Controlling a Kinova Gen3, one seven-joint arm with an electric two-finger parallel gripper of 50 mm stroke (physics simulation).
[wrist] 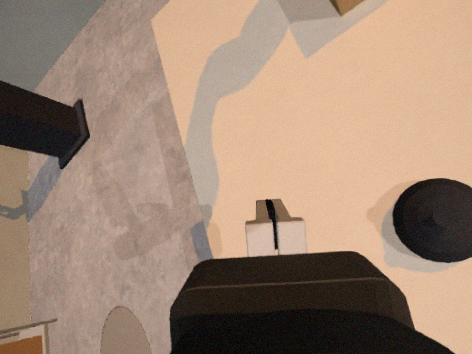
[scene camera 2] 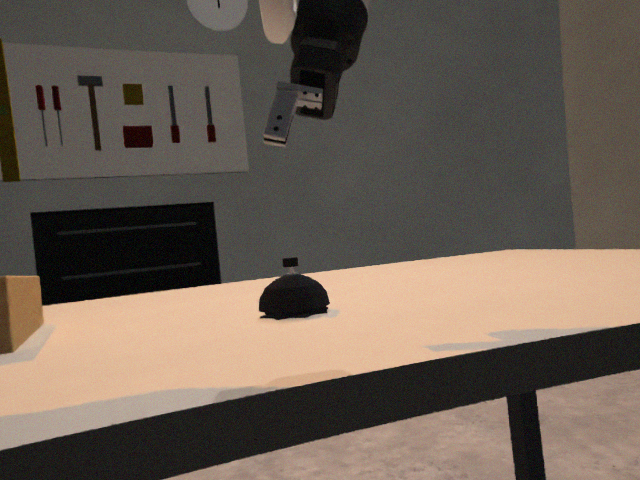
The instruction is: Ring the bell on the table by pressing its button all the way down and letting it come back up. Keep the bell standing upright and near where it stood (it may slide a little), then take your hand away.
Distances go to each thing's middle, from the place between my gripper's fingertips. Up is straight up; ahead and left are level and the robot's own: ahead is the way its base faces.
Now: the black dome-shaped bell [scene camera 2: 293,295] 150 mm below my hand, 90 mm to the left of it and 50 mm ahead of it.
